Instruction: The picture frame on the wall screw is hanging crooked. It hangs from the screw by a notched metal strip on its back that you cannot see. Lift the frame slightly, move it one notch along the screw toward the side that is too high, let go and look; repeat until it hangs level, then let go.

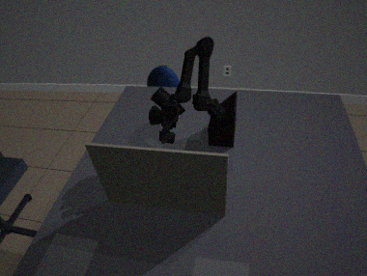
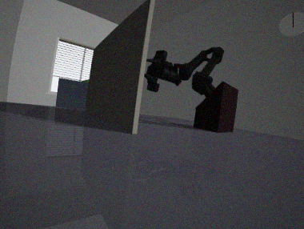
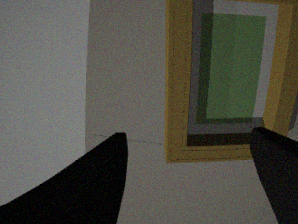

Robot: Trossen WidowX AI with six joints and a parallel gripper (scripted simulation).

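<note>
The picture frame is 13 cm ahead of my gripper tip, 2 cm to the left of it and 6 cm below it. Also, from my gripper tip: wall panel 14 cm ahead, 3 cm to the left, 7 cm below.
</note>
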